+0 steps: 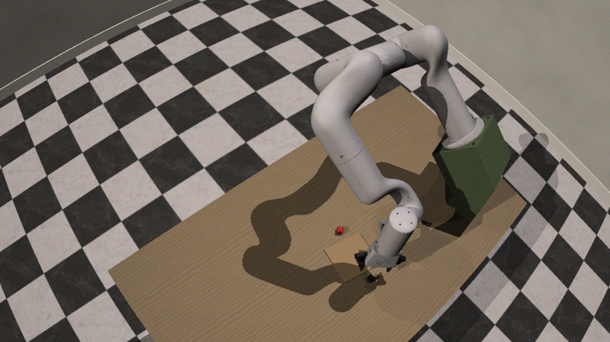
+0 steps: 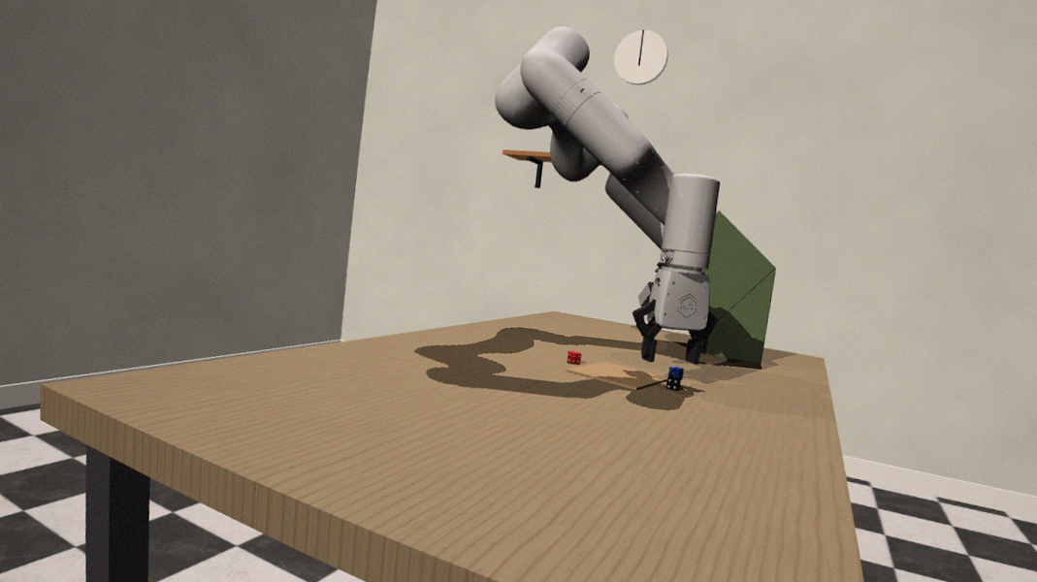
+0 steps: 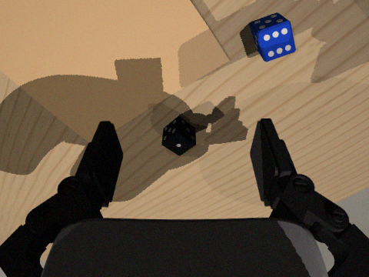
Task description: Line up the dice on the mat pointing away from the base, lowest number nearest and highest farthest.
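My hand is 3 cm short of the black die, 2 cm to the right of it and 4 cm above it. Round my hand: tan mat: 1 cm ahead, 8 cm to the right, 5 cm below; then red die: 3 cm behind, 19 cm to the right, 4 cm below; then blue die: 7 cm behind, 4 cm below.
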